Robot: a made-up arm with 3 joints.
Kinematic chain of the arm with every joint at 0, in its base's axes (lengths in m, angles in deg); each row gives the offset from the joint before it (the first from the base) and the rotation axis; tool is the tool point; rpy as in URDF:
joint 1: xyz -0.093 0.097 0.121 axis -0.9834 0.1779 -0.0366
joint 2: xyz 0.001 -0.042 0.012 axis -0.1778 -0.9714 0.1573
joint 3: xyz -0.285 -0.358 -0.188 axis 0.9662 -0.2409 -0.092
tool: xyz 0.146 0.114 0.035 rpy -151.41 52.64 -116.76
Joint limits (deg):
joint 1: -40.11..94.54
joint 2: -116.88..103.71
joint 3: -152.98..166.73
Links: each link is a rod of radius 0.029 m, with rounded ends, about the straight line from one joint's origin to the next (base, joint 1, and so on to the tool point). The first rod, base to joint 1, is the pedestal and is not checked.
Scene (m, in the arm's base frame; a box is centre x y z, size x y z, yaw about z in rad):
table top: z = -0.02
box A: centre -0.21 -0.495 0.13 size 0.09 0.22 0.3 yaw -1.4
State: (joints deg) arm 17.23 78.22 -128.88
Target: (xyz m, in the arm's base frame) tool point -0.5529 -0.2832 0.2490
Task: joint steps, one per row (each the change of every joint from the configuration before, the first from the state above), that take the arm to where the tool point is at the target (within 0.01 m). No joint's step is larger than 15 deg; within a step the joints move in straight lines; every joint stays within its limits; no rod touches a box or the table.
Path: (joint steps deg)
1: 13.26 -3.52 -4.82
2: 13.27 -3.53 -4.82
3: 13.26 -3.52 -4.82
4: 13.27 -3.53 -4.82
5: 13.26 -3.52 -4.82
6: -6.82 -13.47 3.20
7: -6.82 -13.47 3.19
8: -6.82 -13.47 3.20
9: -6.82 -13.48 3.20
10: -6.82 -13.47 3.20
11: -6.82 -13.47 3.19
12: -6.82 -13.47 3.20
13: -6.82 -13.47 3.20

